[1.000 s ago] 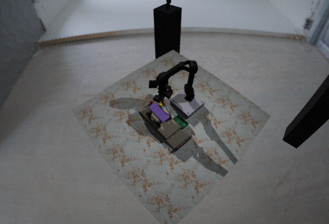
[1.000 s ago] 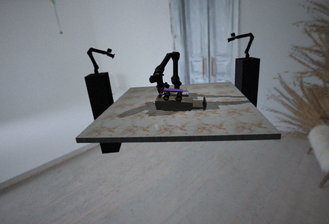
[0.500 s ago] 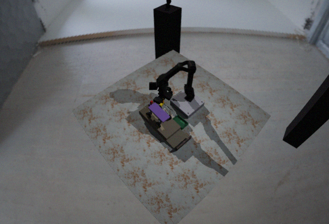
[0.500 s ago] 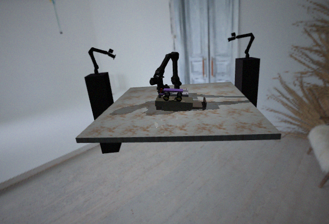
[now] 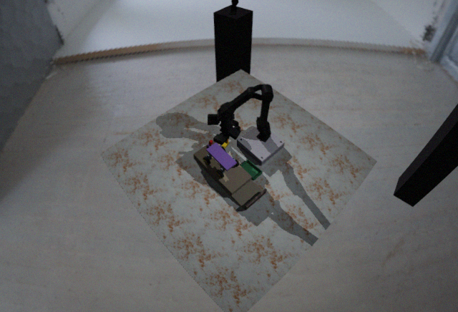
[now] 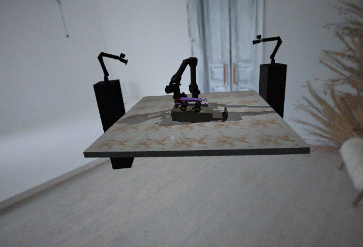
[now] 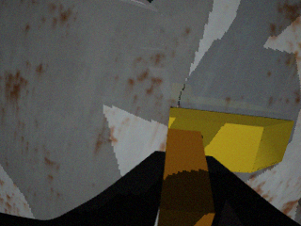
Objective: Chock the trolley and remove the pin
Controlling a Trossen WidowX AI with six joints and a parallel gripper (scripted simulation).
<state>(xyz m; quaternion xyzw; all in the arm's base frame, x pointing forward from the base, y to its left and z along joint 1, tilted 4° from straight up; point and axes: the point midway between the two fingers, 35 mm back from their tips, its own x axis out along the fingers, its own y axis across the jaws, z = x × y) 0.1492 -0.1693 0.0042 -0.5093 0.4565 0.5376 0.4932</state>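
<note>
Now: the green tray 23 cm to the left of my gripper tip, 7 cm ahead of it and 4 cm below it. Round my gripper tip: ramp: 18 cm ahead, 11 cm to the left, 1 cm above; red-headed stop pin: 14 cm ahead, 10 cm above; yellow chock: 2 cm ahead, 1 cm below.
</note>
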